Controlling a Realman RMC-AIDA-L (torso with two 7-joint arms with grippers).
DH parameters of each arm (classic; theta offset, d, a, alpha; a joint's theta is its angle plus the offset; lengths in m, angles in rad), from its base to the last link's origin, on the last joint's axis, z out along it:
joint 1: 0 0.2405 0 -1.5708
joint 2: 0 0 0 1.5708
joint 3: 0 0.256 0 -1.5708
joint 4: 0 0 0 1.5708
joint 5: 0 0.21 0 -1.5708
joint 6: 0 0 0 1.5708
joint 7: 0 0.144 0 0
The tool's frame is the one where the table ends.
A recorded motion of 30 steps. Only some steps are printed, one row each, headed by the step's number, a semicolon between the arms.
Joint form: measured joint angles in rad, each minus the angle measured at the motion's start. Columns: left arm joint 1, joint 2, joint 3, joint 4, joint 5, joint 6, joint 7; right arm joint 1, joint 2, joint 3, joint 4, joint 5, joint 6, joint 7.
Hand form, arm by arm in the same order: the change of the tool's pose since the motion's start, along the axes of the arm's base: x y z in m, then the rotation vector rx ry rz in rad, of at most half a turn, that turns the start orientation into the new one. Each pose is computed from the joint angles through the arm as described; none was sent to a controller.
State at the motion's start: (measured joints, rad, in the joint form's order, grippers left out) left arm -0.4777 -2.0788 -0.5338 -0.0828 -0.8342 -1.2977 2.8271; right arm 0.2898 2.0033 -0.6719 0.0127 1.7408 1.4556 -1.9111
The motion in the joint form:
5: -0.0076 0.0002 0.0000 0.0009 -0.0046 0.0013 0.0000; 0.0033 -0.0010 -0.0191 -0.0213 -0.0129 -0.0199 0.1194
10: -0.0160 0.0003 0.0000 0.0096 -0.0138 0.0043 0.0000; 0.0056 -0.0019 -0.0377 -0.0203 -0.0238 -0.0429 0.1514
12: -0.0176 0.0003 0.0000 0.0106 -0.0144 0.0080 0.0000; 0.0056 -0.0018 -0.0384 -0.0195 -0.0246 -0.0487 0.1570
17: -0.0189 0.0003 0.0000 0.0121 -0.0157 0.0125 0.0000; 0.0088 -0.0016 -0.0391 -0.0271 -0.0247 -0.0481 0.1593
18: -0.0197 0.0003 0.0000 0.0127 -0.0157 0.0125 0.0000; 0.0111 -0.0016 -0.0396 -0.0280 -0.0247 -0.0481 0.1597
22: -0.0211 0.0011 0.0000 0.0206 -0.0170 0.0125 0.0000; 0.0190 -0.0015 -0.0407 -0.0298 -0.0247 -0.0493 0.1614
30: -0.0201 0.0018 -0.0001 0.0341 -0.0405 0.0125 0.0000; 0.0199 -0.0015 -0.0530 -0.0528 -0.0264 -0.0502 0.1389
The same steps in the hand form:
5: 0.0018 0.0026 0.0006 0.0031 -0.0004 -0.0036; 0.0014 0.0023 -0.0006 -0.0616 0.0604 -0.0463
10: 0.0016 0.0056 0.0026 0.0103 0.0046 -0.0007; 0.0033 0.0011 -0.0048 -0.1015 0.0633 -0.0683
12: 0.0014 0.0062 0.0026 0.0095 0.0068 0.0016; 0.0040 0.0009 -0.0054 -0.1058 0.0646 -0.0757
17: 0.0008 0.0067 0.0026 0.0091 0.0094 0.0053; 0.0032 0.0032 -0.0043 -0.1037 0.0615 -0.0686
18: 0.0010 0.0070 0.0027 0.0092 0.0099 0.0048; 0.0026 0.0041 -0.0042 -0.1039 0.0610 -0.0658
22: -0.0007 0.0074 0.0042 0.0120 0.0170 0.0076; 0.0008 0.0072 -0.0041 -0.1049 0.0598 -0.0583
30: -0.0055 0.0083 0.0091 0.0321 0.0193 0.0272; 0.0003 0.0100 -0.0018 -0.0984 0.0220 -0.0279

